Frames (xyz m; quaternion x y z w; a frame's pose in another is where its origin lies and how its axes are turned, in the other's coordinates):
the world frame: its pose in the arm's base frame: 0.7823 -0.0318 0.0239 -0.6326 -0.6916 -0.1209 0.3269
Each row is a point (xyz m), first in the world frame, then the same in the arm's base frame.
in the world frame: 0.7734 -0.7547 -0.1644
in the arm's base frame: 0.1224 0.3597 0.8023
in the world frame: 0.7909 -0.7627 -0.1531
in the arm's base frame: 0.1116 0.3789 0.8063
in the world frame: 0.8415 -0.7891 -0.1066
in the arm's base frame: 0.0732 0.4417 0.8082
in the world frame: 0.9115 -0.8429 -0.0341
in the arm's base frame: 0.0012 0.5303 0.8090
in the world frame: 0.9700 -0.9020 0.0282
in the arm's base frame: -0.0730 0.6030 0.8118
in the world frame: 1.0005 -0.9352 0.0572
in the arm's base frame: -0.1129 0.6385 0.8165
